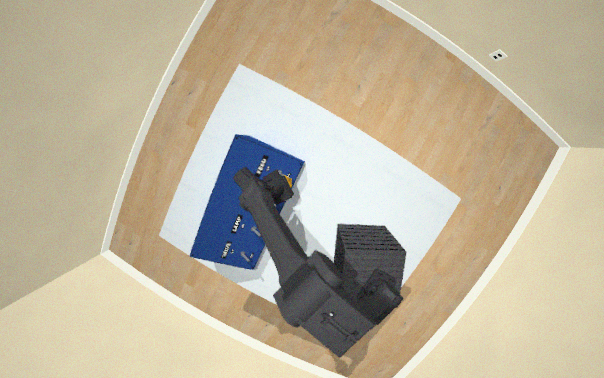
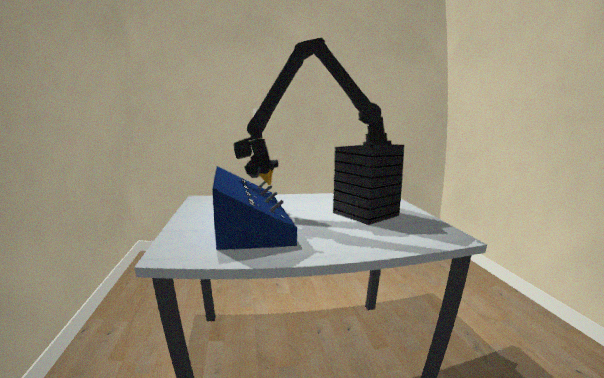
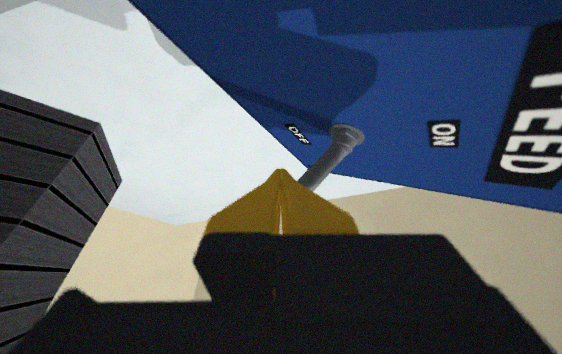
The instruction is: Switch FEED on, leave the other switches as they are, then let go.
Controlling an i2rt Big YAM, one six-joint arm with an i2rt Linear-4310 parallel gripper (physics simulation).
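Places are measured from the arm's base along level axes (x ahead, y left, z up), in millimetres.
Pixels of known places: gripper, fingertip midpoint: [image 1: 290,179] [image 2: 270,184] [image 3: 280,176]; arm's base at its link origin: [image 1: 376,288] [image 2: 376,145].
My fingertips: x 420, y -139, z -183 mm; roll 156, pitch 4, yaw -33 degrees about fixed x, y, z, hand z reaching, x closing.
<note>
Ahead of a thing's pixels: the offset from my fingertips to its top centre. "spot": to the spot under its first point.
The blue switch panel [image 1: 220,200] [image 2: 250,225] [image 3: 425,75] has a sloped face with several grey levers. The FEED label {6 mm left, 112 mm ahead, 21 mm up} [image 1: 261,166] [image 3: 530,130] shows beside the ON mark {spot: 5 mm left, 89 mm ahead, 5 mm up} [image 3: 444,134]. The FEED lever {0 mm left, 30 mm ahead, 20 mm up} [image 3: 327,162] leans toward the OFF side, where the OFF mark {spot: 1 mm right, 13 mm ahead, 35 mm down} [image 3: 298,134] shows; its outer end is partly hidden behind the fingers. My gripper [image 1: 289,181] [image 2: 270,183] [image 3: 280,176] is shut and empty, its yellow tips right beside the lever's outer end; whether they touch is unclear. The LAMP lever {239 mm left, 11 mm ahead, 20 mm up} [image 1: 256,231] and VALVE lever {358 mm left, 1 mm ahead, 20 mm up} [image 1: 245,256] stand lower on the panel; the arm covers another switch.
The black ribbed pedestal [image 1: 370,250] [image 2: 367,185] [image 3: 50,200] carries the arm's base. Panel and pedestal stand on the white table [image 1: 325,130] [image 2: 200,270]. The arm [image 1: 277,235] [image 2: 280,85] arches above the table between them.
</note>
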